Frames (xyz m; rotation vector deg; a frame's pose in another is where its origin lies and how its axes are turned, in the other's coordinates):
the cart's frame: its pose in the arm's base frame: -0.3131 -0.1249 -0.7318 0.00 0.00 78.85
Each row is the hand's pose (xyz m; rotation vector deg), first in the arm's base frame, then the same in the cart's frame.
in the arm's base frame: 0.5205 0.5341 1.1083 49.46 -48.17 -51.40
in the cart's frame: 0.8078 -0.6904 1.8401 9.16 -82.51 -118.14
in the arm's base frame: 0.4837 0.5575 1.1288 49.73 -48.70 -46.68
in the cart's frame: 0.8236 -0.6498 1.8606 8.90 -82.29 -113.41
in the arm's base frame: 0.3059 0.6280 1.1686 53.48 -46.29 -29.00
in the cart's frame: 0.8584 -0.4617 1.9004 13.61 -79.66 -96.03
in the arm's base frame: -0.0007 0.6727 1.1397 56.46 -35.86 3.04
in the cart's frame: 0.8430 -0.1523 1.8715 22.26 -67.88 -66.16
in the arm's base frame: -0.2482 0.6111 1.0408 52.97 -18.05 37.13
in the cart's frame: 0.7347 0.0787 1.7726 29.40 -47.50 -35.50
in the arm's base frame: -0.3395 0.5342 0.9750 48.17 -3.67 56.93
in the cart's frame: 0.6416 0.1534 1.7068 33.50 -32.10 -17.47
